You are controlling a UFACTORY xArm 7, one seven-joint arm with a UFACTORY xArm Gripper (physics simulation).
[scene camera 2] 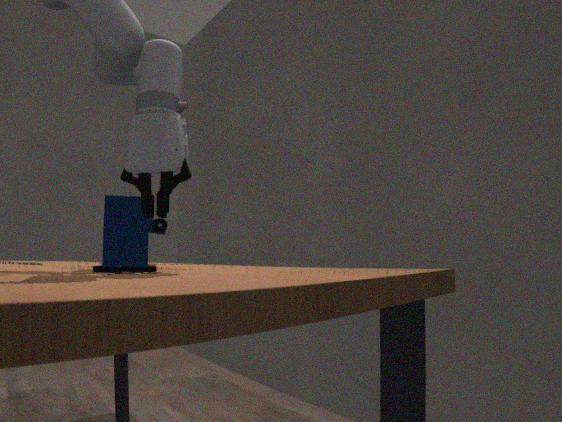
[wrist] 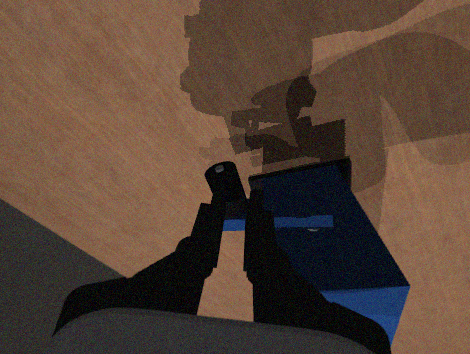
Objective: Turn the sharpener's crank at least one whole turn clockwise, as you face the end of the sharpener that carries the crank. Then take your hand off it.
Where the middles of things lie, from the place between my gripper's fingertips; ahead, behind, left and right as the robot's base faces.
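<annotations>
There is the blue sharpener [scene camera 2: 124, 250], 20 mm below my hand and 80 mm to the left of it.
</annotations>
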